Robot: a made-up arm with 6 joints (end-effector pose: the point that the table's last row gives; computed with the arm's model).
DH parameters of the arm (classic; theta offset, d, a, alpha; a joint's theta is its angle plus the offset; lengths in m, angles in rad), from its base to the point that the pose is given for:
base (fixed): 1.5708 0.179 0 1.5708
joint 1: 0 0.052 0.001 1.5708
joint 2: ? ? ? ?
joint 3: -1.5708 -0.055 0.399 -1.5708
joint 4: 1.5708 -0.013 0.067 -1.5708
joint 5: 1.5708 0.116 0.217 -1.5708
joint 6: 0 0.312 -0.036 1.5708
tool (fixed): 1.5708 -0.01 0 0
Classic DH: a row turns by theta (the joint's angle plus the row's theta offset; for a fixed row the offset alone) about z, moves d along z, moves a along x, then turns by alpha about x.
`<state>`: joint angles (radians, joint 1 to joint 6).
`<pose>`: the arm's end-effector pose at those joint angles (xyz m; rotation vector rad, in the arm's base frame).
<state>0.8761 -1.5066 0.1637 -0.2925 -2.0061 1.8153</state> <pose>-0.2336 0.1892 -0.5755 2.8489 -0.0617 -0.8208</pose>
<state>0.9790 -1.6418 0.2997 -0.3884 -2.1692 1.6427</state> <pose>-0.2864 0.2697 -0.6313 2.7370 0.2897 -0.9718</pose>
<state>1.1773 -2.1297 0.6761 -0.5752 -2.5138 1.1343</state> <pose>-0.2678 0.3083 -0.7986 2.0203 1.0792 -0.6568</pose>
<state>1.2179 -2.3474 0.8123 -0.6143 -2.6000 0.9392</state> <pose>-0.1602 0.2650 -0.8681 1.6690 1.1515 -0.3942</pose>
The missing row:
joint 2: 0 0.234 0.398 -1.5708
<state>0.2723 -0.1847 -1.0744 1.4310 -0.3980 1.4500</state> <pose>0.2026 -0.1250 -0.0625 0.2477 0.2851 -1.2294</pose>
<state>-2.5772 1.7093 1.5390 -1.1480 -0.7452 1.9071</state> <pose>0.7807 -0.4134 0.6628 -1.1332 0.4949 -2.8154</pose>
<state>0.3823 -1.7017 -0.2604 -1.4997 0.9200 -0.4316</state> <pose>-0.4110 -0.0322 -0.2459 0.4924 -2.6336 1.1884</pose>
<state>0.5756 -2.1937 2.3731 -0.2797 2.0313 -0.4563</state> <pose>-0.1809 -0.3893 0.2133 -2.6442 0.4934 -1.0012</pose>
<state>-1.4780 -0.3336 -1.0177 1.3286 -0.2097 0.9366</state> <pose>0.2431 -0.3187 0.3103 -1.6241 -0.2199 -1.1402</pose>
